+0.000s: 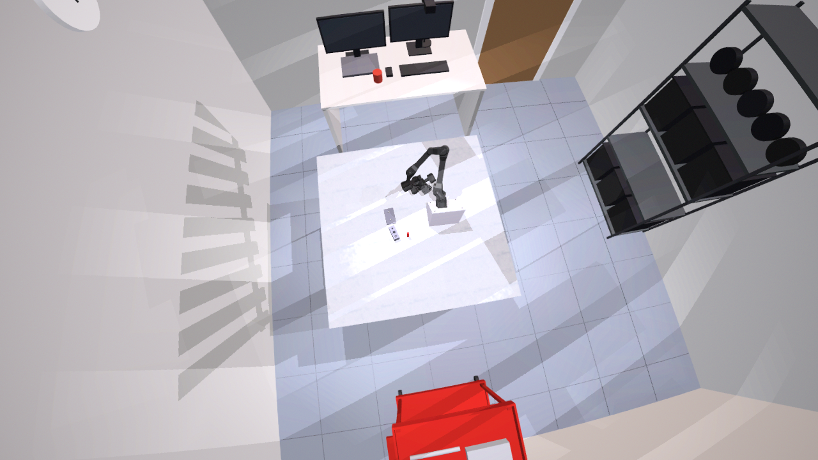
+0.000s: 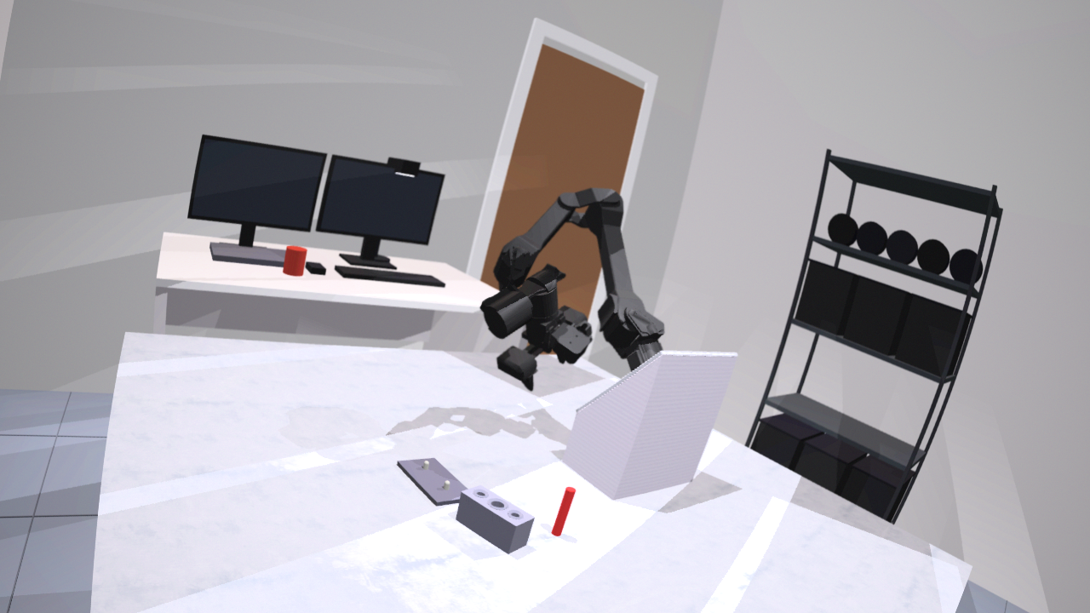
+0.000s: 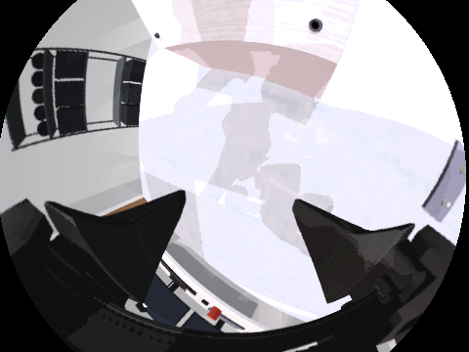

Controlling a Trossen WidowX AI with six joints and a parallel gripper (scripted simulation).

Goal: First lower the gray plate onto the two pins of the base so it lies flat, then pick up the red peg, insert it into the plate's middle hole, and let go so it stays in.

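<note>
Right now the gray plate is 27 cm ahead of my gripper tip, 29 cm to the left of it and 8 cm below it. Round my gripper tip: red peg (18 cm ahead, 31 cm to the left, 8 cm below).
</note>
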